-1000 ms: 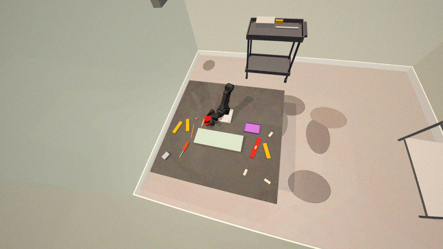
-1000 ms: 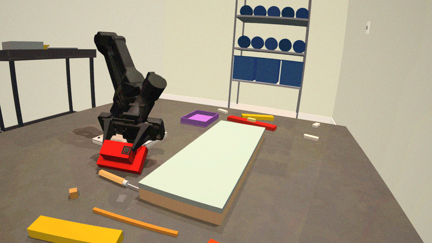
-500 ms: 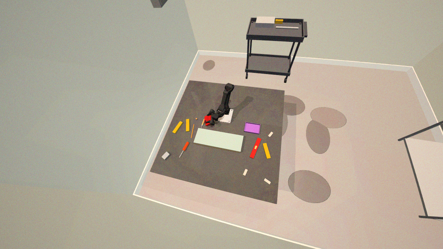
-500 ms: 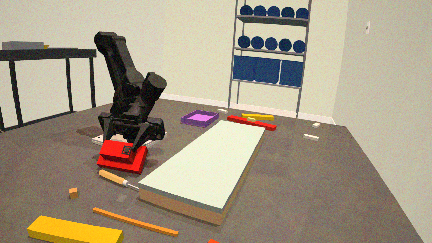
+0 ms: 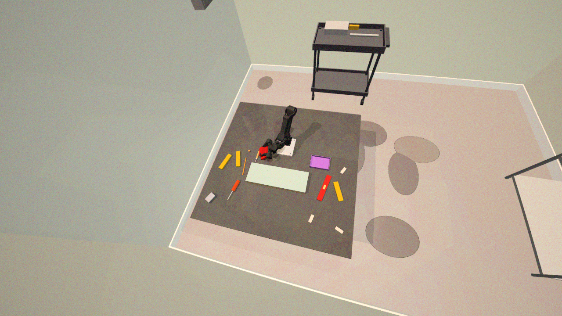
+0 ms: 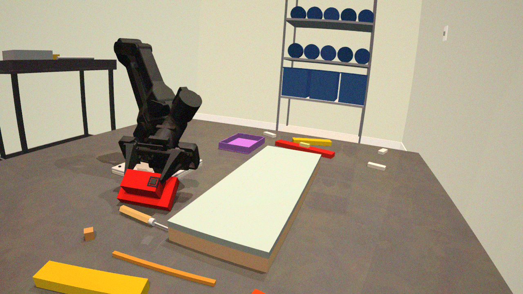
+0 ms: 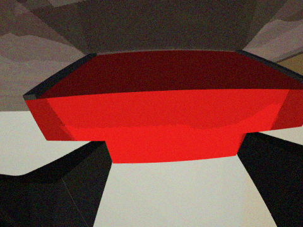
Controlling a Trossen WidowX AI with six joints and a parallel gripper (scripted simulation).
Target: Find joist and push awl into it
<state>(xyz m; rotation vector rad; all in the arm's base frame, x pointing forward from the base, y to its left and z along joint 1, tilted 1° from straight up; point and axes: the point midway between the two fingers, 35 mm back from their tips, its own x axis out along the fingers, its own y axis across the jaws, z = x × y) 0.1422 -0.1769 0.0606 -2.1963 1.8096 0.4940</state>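
Right now the red stud finder is 1 cm ahead of my gripper tip and 1 cm below it. Also, from my gripper tip: awl (5 cm ahead, 5 cm to the right, 6 cm below); then small orange cube (2 cm behind, 14 cm to the right, 6 cm below); then square indicator light (3 cm ahead).
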